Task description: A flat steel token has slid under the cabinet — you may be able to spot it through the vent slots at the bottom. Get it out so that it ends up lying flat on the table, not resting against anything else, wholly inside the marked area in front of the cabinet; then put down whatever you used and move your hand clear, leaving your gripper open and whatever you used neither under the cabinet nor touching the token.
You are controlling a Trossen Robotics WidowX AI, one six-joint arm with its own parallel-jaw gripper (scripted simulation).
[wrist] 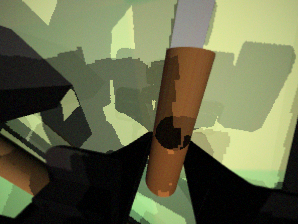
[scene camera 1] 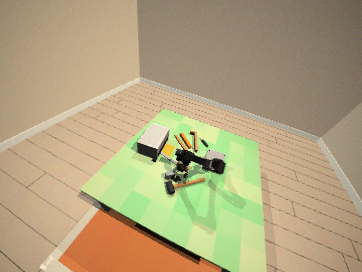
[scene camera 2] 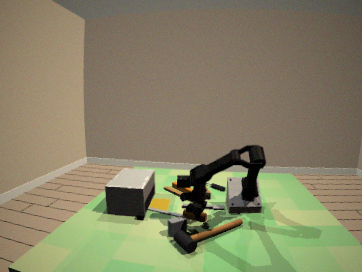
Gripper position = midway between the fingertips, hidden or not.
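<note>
A grey cabinet is visible (scene camera 2: 129,193) (scene camera 1: 150,144). My gripper (wrist: 167,138) holds a flat-bladed tool.
</note>
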